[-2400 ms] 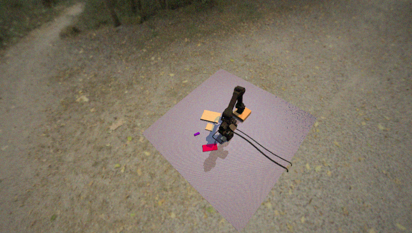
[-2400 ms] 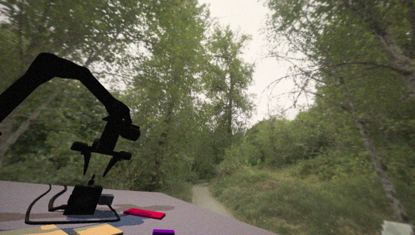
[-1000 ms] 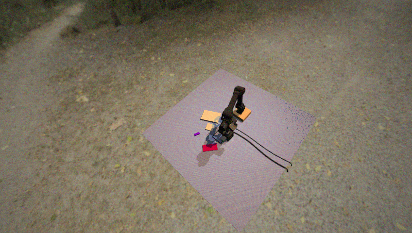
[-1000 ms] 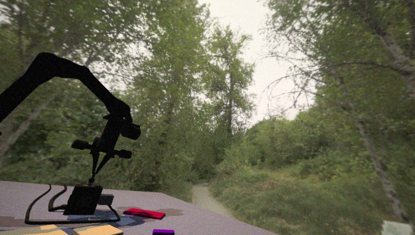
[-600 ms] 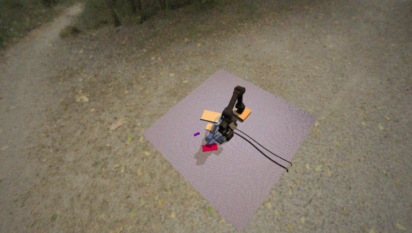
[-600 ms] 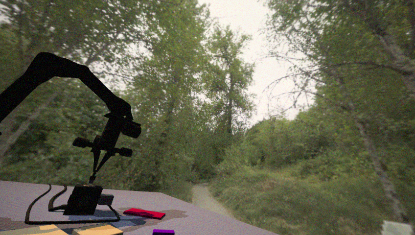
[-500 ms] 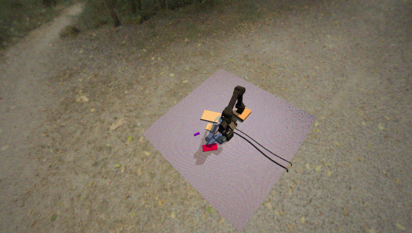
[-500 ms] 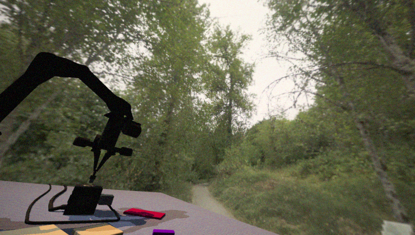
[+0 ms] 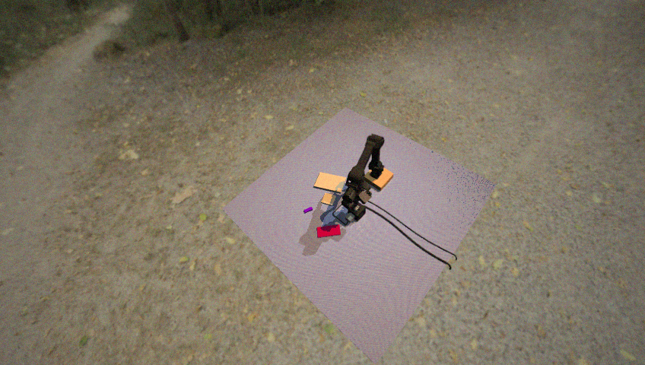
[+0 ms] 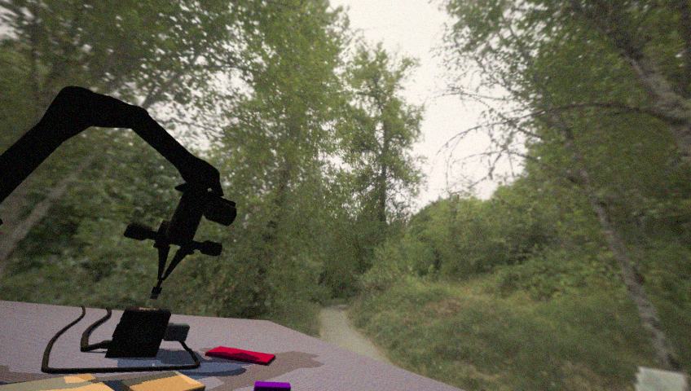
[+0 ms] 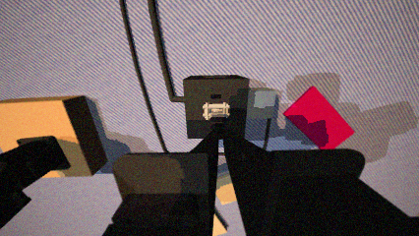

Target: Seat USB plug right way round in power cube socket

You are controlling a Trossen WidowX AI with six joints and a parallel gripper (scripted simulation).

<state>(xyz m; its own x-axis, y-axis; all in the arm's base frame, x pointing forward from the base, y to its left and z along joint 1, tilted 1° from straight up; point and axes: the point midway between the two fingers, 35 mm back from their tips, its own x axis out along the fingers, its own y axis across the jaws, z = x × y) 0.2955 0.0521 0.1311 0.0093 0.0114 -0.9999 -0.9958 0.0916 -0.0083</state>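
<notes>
My gripper tip is 20 mm above the USB plug. The rest, counted from my gripper tip: purple piece 260 mm to the right, 160 mm ahead, 130 mm below; magenta flat block 190 mm ahead, 130 mm below, 70 mm to the right.
</notes>
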